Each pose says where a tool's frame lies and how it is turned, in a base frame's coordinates. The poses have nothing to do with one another.
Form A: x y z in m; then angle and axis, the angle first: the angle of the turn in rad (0 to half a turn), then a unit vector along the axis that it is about.
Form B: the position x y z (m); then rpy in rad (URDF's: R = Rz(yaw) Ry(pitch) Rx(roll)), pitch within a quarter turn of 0, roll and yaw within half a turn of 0. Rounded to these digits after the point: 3 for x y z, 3 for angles.
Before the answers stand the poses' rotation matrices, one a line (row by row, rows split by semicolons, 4 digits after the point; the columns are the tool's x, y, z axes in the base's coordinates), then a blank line. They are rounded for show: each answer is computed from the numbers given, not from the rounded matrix.
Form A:
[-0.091 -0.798 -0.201 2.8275 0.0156 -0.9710 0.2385]
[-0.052 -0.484 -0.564 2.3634 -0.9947 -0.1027 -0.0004]
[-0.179 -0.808 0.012 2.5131 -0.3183 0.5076 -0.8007]
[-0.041 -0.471 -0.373 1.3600 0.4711 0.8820 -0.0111]
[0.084 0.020 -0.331 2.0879 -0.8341 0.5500 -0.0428]
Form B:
-0.9506 -0.1032 -0.2927; 0.0441 0.8885 -0.4567; 0.3073 -0.4470 -0.8401
0.9819 0.1752 -0.0714; 0.1746 -0.6941 0.6984; 0.0728 -0.6982 -0.7122
-0.6257 0.1785 0.7594; -0.7630 -0.3429 -0.5480; 0.1626 -0.9223 0.3507
0.3847 0.3394 0.8583; 0.3177 0.8244 -0.4684; -0.8666 0.4529 0.2093
0.5452 -0.6483 0.5314; -0.7227 -0.0423 0.6899; -0.4247 -0.7602 -0.4916

[-0.091 -0.798 -0.201 -2.653 -0.312 3.095]
[-0.052 -0.484 -0.564 -2.366 -0.073 0.176]
[-0.179 -0.808 0.012 -1.207 -0.163 -2.258]
[-0.041 -0.471 -0.373 1.138 1.048 0.690]
[0.084 0.020 -0.331 -2.145 0.439 -0.924]

